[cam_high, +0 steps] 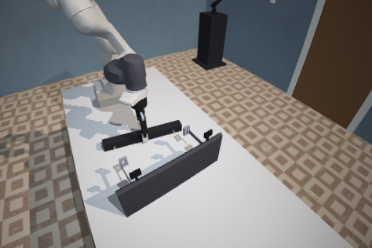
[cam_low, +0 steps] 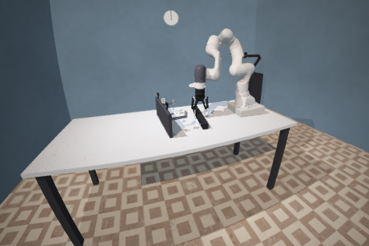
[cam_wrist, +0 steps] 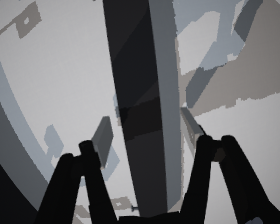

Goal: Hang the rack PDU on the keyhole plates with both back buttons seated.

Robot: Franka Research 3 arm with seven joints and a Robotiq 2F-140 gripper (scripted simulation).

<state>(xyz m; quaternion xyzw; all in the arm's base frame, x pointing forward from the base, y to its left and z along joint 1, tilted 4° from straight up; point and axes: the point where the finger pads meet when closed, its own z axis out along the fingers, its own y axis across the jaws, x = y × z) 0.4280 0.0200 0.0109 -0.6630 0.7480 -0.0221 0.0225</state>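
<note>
My hand is 2 cm short of the rack PDU and 2 cm above it. From my hand the other things lie so: dark panel: 31 cm ahead, 2 cm to the left, 4 cm above.
</note>
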